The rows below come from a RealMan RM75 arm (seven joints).
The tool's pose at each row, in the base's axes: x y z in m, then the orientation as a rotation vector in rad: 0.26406 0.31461 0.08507 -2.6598 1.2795 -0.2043; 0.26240 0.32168 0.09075 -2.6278 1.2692 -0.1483; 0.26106 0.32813 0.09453 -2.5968 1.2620 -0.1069; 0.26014 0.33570 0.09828 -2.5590 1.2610 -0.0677; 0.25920 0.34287 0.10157 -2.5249 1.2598 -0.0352; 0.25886 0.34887 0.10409 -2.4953 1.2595 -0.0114; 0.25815 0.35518 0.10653 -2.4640 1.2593 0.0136; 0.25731 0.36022 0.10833 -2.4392 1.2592 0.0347
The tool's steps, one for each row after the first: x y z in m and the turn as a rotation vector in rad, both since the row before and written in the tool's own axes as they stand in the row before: -0.00632 -0.00434 -0.00513 0.0169 -0.0481 0.0090; -0.00590 -0.00378 -0.00294 0.0176 -0.0381 0.0094; -0.00666 -0.00475 -0.00232 0.0207 -0.0376 0.0154; -0.00647 -0.00431 -0.00163 0.0190 -0.0323 0.0136; -0.00520 -0.00384 -0.00082 0.0172 -0.0252 0.0120; -0.00572 -0.00364 -0.00052 0.0179 -0.0266 0.0129; -0.00475 -0.00260 -0.00014 0.0135 -0.0219 0.0106
